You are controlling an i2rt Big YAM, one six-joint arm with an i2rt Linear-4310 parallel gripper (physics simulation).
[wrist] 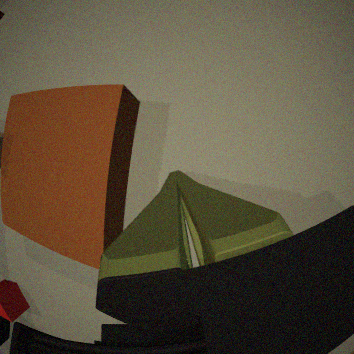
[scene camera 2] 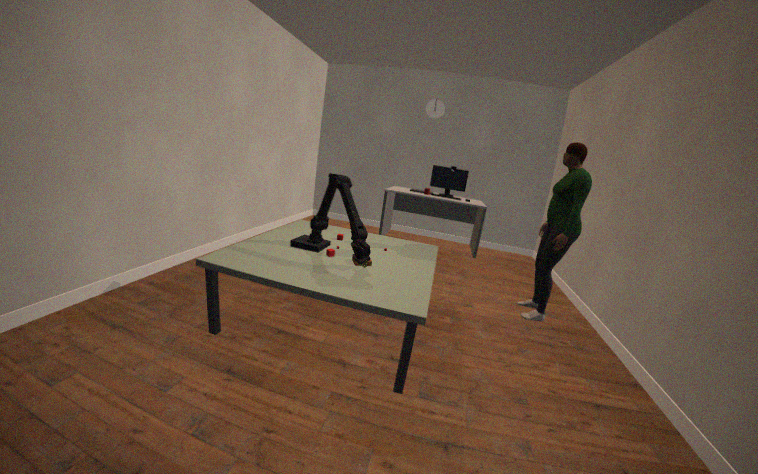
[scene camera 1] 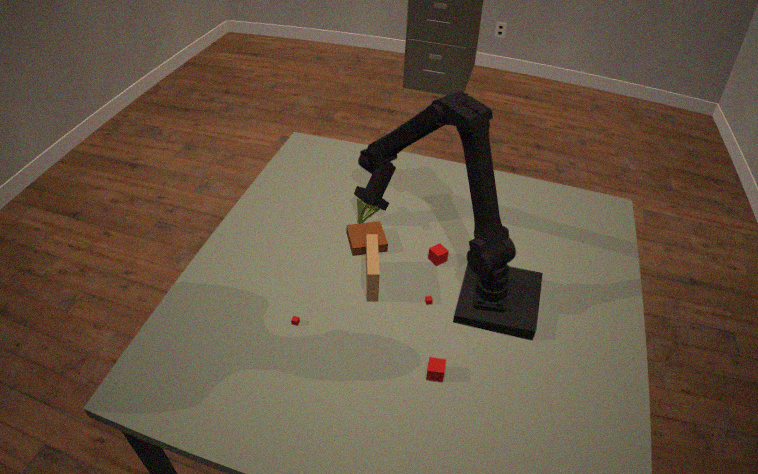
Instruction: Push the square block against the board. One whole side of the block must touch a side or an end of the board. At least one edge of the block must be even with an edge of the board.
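Places are measured from the arm's base along level axes (x back, y left, z down), in metres.
Where they show: gripper, fingertip midpoint: [wrist: 176, 179] [scene camera 2: 365, 267] [scene camera 1: 359, 223]; arm's base at its link origin: [scene camera 2: 315, 241] [scene camera 1: 490, 293].
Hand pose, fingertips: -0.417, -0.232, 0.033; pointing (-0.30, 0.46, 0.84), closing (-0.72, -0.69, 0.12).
Note:
Things, the pixels of their top centre, and the offset from my fingertips, as dx, dy, dz. Level surfaces: height alone.
- square block at its top centre: [wrist: 38, 169] [scene camera 1: 366, 234] +0.040, +0.074, -0.027
- board at its top centre: [scene camera 1: 372, 253] +0.090, +0.227, -0.101
- table at its surface level: dz +0.003
The square block [scene camera 1: 362, 231] [wrist: 60, 165] is flat and orange-brown and lies on the table; part of the block [scene camera 2: 357, 262] also shows under the arm in scene camera 2. The board [scene camera 1: 372, 257] is pale wood and stands upright on a narrow face, on the near side of the block in scene camera 1. It covers part of the block's near side there, so any gap between them is hidden. My gripper [scene camera 1: 361, 221] [wrist: 176, 179] is shut and empty. Its green tips point down, low beyond the block's far side in scene camera 1 and right of the block in the wrist view.
A large red cube [scene camera 1: 438, 254] [scene camera 2: 330, 252] [wrist: 12, 300] lies between the block and the arm's base [scene camera 1: 525, 293]. Another large red cube [scene camera 1: 436, 368] [scene camera 2: 339, 237] and two small ones [scene camera 1: 428, 300] [scene camera 1: 295, 320] lie on the table [scene camera 1: 335, 424].

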